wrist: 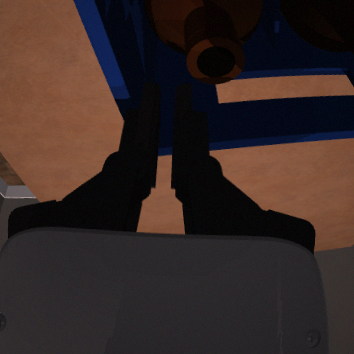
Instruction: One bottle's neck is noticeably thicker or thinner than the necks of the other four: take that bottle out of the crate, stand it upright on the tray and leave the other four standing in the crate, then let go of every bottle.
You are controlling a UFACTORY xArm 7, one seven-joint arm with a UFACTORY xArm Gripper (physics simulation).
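Places are measured from the arm's base along level axes (x ahead, y left, z up), in metres.
Pixels of known places: gripper, between the fingertips: [167, 104].
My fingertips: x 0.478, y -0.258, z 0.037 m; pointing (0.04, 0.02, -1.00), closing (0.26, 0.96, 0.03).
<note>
Ahead of a thing's pixels: the offset from my fingertips to its top centre. "spot": to the spot under its first point. Level surfaces: height alone.
The blue crate {spot: 0.008 m up, 0.040 m back, 0.015 m right} [102, 55] fills the upper part of the wrist view. A brown bottle {0.004 m down, 0.017 m back, 0.026 m left} [207, 27] stands in it at the top middle, its open mouth facing the camera. Part of another brown bottle {spot: 0.041 m down, 0.010 m back, 0.094 m left} [325, 25] shows at the top right; its neck is out of view. My gripper [167, 104] is shut, with a narrow gap and no bottle between its fingers. The fingertips are over the crate's near left corner, just below and left of the first bottle's mouth in the view. The other bottles and the tray do not show.
The crate's near wall [285, 116] runs to the right from the fingers, with a long slot above it. The wooden table top {0.167 m down} [45, 75] shows to the left and in front of the crate. A pale edge [20, 191] lies at the far left.
</note>
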